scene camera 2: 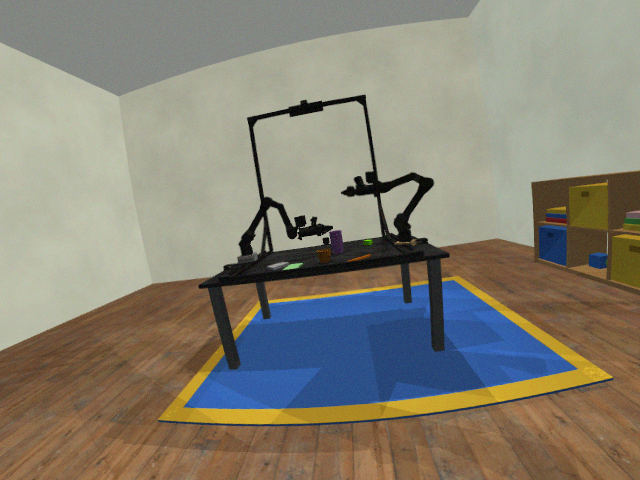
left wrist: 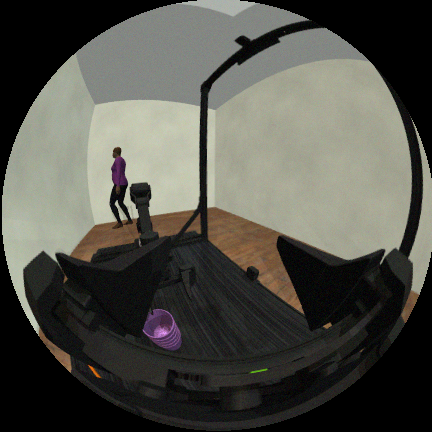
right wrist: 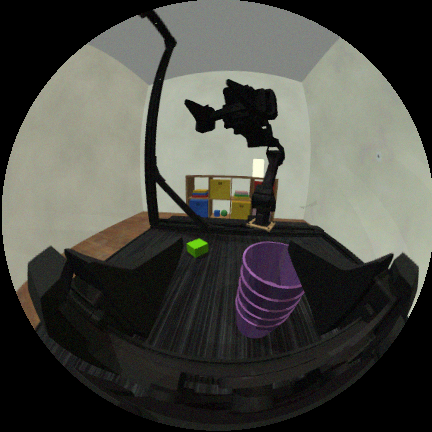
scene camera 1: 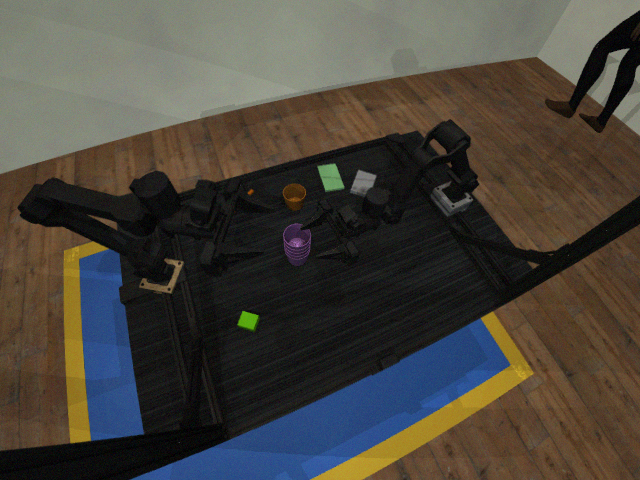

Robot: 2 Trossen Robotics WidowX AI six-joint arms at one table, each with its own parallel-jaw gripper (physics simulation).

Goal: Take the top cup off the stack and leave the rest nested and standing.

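Pixels of known places: left gripper, fingertip midpoint: (scene camera 2: 344,192) (left wrist: 224,241) (right wrist: 202,90) (scene camera 1: 269,230); right gripper, fingertip midpoint: (scene camera 2: 332,227) (left wrist: 171,307) (right wrist: 237,244) (scene camera 1: 307,242); left arm's base, origin of the base link: (scene camera 2: 405,240) (right wrist: 261,222) (scene camera 1: 161,273); right arm's base, origin of the base link: (scene camera 2: 247,254) (scene camera 1: 454,193).
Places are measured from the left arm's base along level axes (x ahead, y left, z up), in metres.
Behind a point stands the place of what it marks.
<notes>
A stack of nested translucent purple cups (scene camera 1: 297,246) @[x 0.382, y 0.099, z 0.102 m] (scene camera 2: 336,241) (left wrist: 163,331) @[x 0.377, y 0.134, z 0.044 m] (right wrist: 265,295) @[x 0.411, y 0.135, z 0.085 m] stands upright on the black table. My right gripper (scene camera 1: 310,241) @[x 0.409, y 0.101, z 0.124 m] (scene camera 2: 331,228) @[x 0.409, y 0.101, z 0.124 m] (right wrist: 237,244) @[x 0.409, y 0.101, z 0.124 m] is open and empty beside the stack, near the height of the top cup. In the right wrist view the stack is right of centre, and the right-hand finger hides part of the top cup's rim. One fingertip overlaps that rim in scene camera 1; contact cannot be told. My left gripper (scene camera 1: 268,230) @[x 0.350, y 0.001, z 0.324 m] (scene camera 2: 343,192) @[x 0.350, y 0.001, z 0.324 m] (left wrist: 224,241) @[x 0.350, y 0.001, z 0.324 m] is open and empty, high above the table.
An orange cup (scene camera 1: 294,196) @[x 0.324, y 0.360, z -0.022 m] (scene camera 2: 324,255) @[x 0.309, y 0.360, z 0.010 m] stands behind the stack in scene camera 1. A bright green block (scene camera 1: 248,320) @[x 0.282, y -0.088, z -0.001 m] (right wrist: 197,247) @[x 0.294, y -0.070, z -0.003 m] lies towards the front. A pale green pad (scene camera 1: 330,177) @[x 0.437, y 0.467, z -0.019 m], a grey pad (scene camera 1: 363,182) @[x 0.557, y 0.461, z -0.014 m] and an orange stick (scene camera 2: 359,257) @[x 0.145, y 0.294, z -0.018 m] lie near the far edge.
</notes>
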